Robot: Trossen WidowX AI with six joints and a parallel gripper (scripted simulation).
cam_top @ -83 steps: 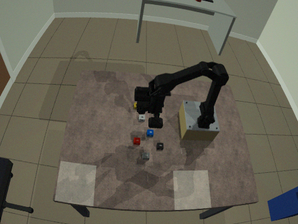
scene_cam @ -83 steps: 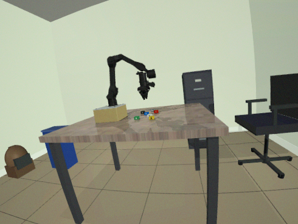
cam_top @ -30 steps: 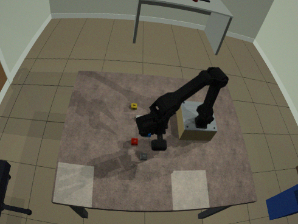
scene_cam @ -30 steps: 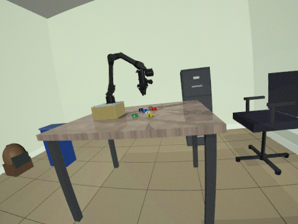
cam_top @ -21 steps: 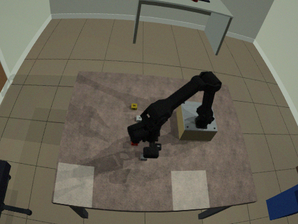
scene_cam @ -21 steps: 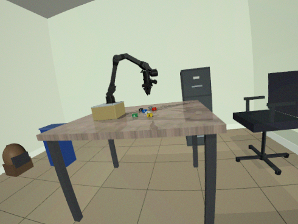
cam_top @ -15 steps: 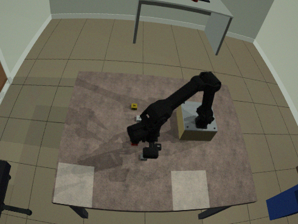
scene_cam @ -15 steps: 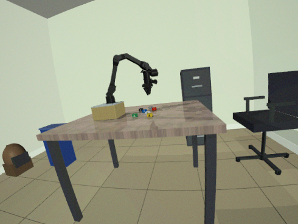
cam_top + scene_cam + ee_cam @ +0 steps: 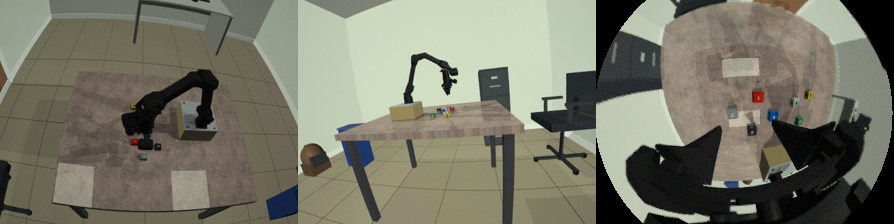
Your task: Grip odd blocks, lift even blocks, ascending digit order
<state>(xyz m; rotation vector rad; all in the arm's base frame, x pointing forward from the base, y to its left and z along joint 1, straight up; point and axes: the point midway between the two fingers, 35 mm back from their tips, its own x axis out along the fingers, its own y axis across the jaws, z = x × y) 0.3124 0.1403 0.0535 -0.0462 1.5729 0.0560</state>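
Right now my gripper tip is 30 mm short of the red block, 50 mm to the left of it and 110 mm above it. From my gripper tip the other things lie so: grey block (20 mm behind, 30 mm to the left, 110 mm below); blue block (40 mm behind, 110 mm to the right, 110 mm below); black block (90 mm behind, 30 mm to the right, 110 mm below).
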